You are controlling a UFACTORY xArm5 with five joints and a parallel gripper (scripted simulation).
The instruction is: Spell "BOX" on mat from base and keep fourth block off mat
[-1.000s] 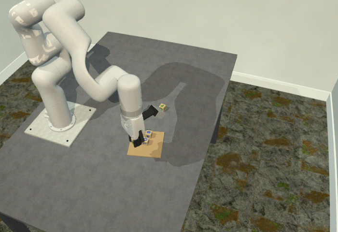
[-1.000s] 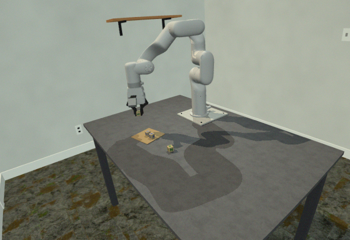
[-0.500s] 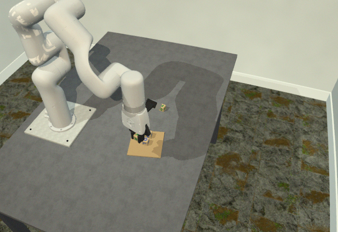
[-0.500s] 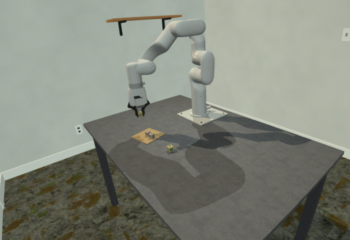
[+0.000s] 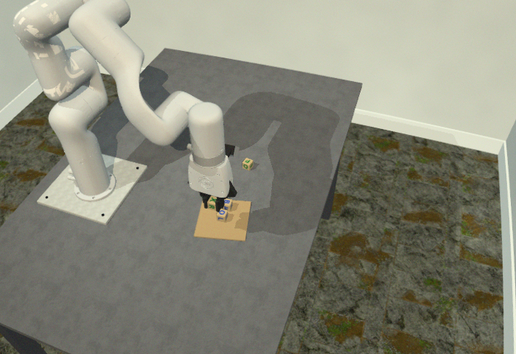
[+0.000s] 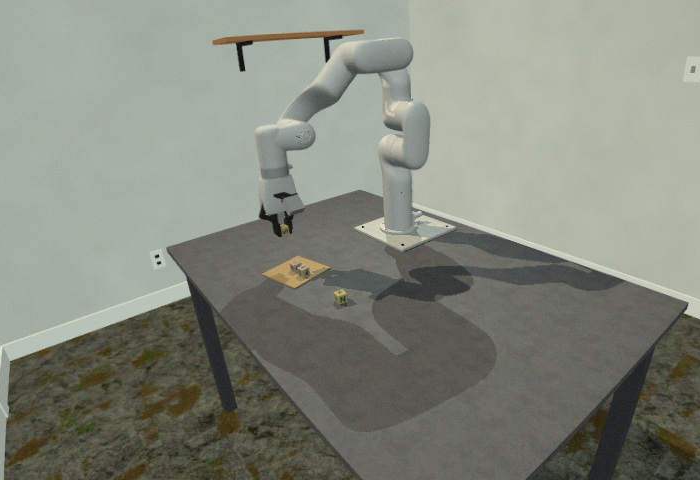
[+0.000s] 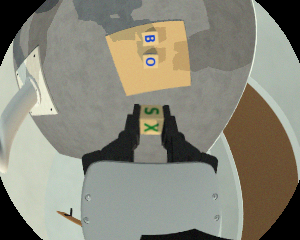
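Right now my hand is 110 mm above the O block and 50 mm to the right of it. Also, from my hand: X block (10 mm below); B block (110 mm below, 90 mm to the left); tan mat (120 mm below, 50 mm to the left).
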